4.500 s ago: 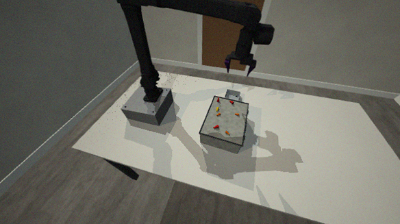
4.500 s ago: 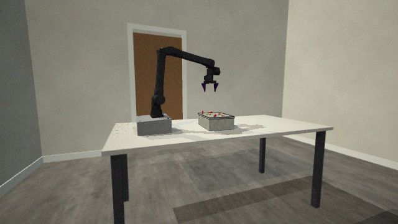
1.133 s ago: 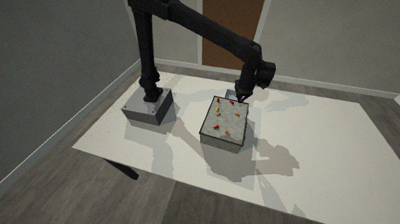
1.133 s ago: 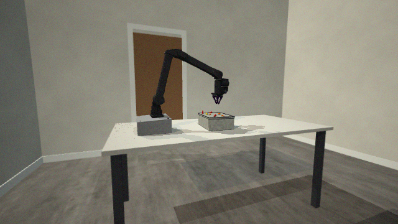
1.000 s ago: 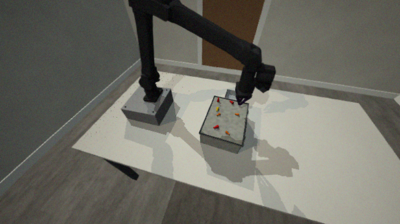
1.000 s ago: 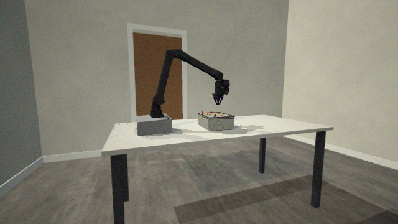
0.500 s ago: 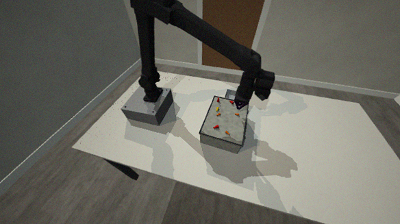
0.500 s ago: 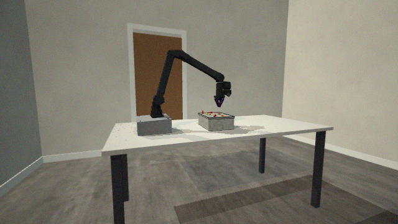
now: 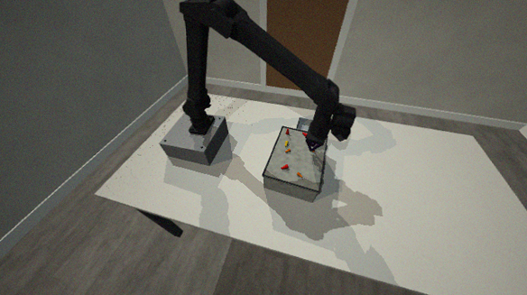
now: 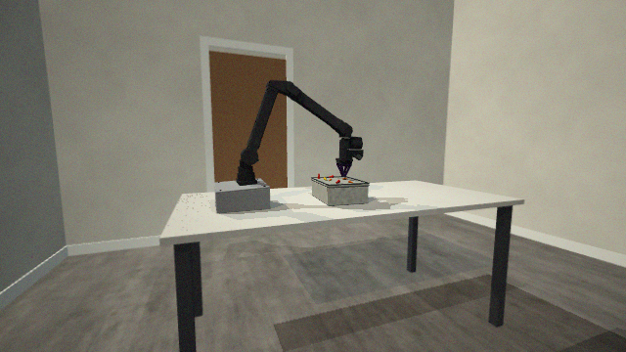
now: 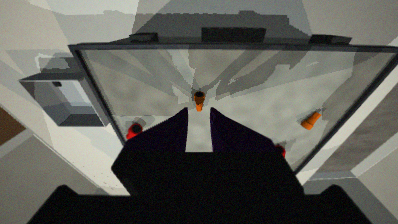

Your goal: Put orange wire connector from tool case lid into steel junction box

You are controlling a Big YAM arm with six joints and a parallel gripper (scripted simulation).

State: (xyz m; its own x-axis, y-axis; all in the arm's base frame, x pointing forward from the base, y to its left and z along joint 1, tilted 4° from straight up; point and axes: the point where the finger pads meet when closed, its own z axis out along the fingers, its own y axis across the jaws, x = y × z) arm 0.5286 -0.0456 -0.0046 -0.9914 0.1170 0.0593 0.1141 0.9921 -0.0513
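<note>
Now: hand 5 cm past the tool case, 3 cm to the left of it and 5 cm above it. The rest, counted from my hand: yellow wire connector: 11 cm behind, 1 cm to the left, 2 cm below.
</note>
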